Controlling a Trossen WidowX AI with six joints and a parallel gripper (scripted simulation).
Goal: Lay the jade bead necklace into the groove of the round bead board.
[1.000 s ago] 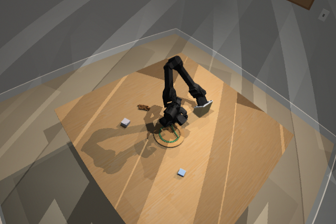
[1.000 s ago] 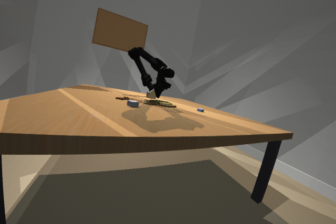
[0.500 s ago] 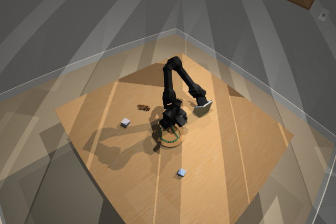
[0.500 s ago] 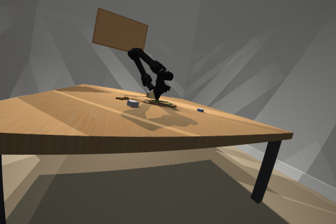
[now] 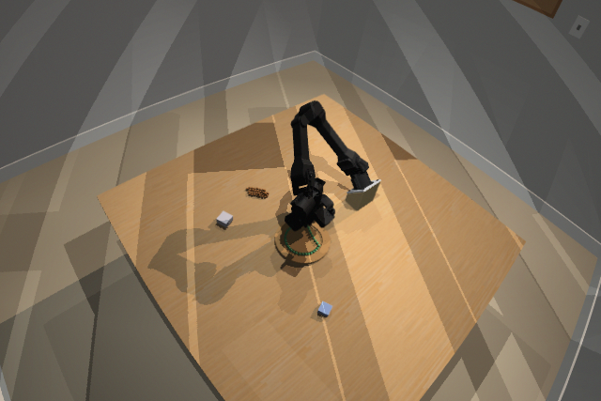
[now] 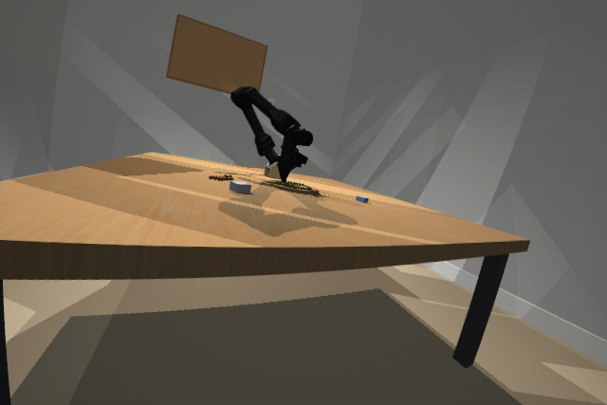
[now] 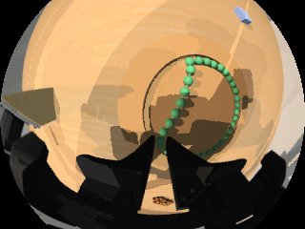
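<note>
Now: the round wooden bead board 4 cm ahead of my gripper tip, 4 cm to the left of it and 1 cm below it. From my gripper tip the other things lie so: blue block: 14 cm ahead, 30 cm to the left, 1 cm below; pale grey block: 25 cm ahead, 18 cm to the right.
</note>
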